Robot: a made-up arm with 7 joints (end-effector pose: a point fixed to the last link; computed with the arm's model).
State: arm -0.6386 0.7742 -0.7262 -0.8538 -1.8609 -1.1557 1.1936
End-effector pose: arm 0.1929 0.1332 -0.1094 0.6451 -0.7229 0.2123 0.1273
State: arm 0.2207 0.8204 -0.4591 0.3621 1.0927 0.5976 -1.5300
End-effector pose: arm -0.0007 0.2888 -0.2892 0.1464 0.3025 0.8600 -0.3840
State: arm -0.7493 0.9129 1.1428 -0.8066 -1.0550 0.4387 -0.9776
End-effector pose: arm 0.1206 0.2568 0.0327 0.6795 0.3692 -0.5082 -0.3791
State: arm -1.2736 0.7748 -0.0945 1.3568 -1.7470 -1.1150 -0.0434
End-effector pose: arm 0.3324 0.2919 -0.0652 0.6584 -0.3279 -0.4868 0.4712
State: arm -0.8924 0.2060 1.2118 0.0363 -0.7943 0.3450 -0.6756
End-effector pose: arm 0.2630 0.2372 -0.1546 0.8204 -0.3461 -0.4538 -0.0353
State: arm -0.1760 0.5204 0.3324 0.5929 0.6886 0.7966 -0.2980
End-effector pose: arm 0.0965 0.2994 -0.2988 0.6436 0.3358 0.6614 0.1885
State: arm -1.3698 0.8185 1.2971 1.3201 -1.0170 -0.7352 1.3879
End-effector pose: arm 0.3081 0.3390 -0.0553 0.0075 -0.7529 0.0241 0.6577
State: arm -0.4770 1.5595 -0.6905 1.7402 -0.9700 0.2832 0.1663
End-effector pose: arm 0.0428 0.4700 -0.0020 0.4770 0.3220 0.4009 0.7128
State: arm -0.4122 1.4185 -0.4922 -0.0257 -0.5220 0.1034 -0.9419
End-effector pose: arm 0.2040 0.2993 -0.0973 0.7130 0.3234 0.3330 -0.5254
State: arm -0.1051 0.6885 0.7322 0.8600 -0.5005 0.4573 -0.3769
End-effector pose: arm 0.0507 0.3629 -0.2728 0.8563 -0.2109 0.3605 0.3039
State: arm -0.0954 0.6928 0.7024 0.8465 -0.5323 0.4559 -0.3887
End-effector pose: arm 0.0510 0.3622 -0.2723 0.8612 -0.2127 0.3590 0.2903
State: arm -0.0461 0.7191 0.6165 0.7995 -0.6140 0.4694 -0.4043
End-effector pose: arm 0.0452 0.3634 -0.2677 0.8663 -0.2076 0.3716 0.2614
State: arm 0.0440 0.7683 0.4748 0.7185 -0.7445 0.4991 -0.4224
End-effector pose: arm 0.0327 0.3634 -0.2607 0.8649 -0.2031 0.4062 0.2139
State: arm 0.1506 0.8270 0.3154 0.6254 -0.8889 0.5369 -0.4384
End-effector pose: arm 0.0152 0.3596 -0.2547 0.8485 -0.2097 0.4590 0.1594
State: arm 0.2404 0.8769 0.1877 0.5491 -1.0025 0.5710 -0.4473
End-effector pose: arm -0.0025 0.3539 -0.2505 0.8215 -0.2242 0.5108 0.1183
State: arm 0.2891 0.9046 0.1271 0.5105 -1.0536 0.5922 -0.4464
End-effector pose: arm -0.0135 0.3510 -0.2473 0.8018 -0.2311 0.5416 0.1023
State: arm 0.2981 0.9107 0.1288 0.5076 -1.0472 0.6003 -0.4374
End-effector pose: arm -0.0156 0.3523 -0.2453 0.7978 -0.2245 0.5492 0.1073
